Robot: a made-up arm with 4 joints.
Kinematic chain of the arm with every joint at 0, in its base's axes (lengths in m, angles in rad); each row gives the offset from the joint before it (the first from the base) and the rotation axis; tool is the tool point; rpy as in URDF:
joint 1: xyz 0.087 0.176 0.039 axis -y
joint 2: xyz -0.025 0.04 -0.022 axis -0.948 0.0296 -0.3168
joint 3: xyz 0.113 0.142 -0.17 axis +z
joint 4: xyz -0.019 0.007 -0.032 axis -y
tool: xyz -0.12 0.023 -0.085 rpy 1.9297 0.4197 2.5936
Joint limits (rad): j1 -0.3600..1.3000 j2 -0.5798..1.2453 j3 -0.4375..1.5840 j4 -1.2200..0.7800
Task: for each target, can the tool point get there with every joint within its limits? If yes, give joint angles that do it. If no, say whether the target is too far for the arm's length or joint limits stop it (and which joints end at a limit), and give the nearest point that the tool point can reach.
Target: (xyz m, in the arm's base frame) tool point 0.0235 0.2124 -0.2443
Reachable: yes | joints -0.0214 0.3431 0.6042 -0.2777
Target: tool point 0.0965 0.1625 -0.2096
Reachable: yes | joints 0.3183 1.0359 0.1975 -0.8200
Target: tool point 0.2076 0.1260 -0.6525
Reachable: no: too far | nearest point 0.1586 0.1629 -0.3716 | short by 0.287 m
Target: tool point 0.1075 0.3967 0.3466
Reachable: no: joint limits stop it (at a limit: joint 1, joint 2, joint 3, joint 4) | nearest point 0.0191 0.4687 0.0594 | short by 0.309 m
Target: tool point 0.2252 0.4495 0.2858
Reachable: no: joint limits stop it (at a limit: joint 1, joint 2, joint 3, joint 4) | nearest point 0.2140 0.2934 0.0601 | short by 0.275 m
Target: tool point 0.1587 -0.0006 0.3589
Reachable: no: joint limits stop it (at a limit: joint 1, joint 3, joint 4) | nearest point 0.1472 0.0839 0.0504 | short by 0.320 m
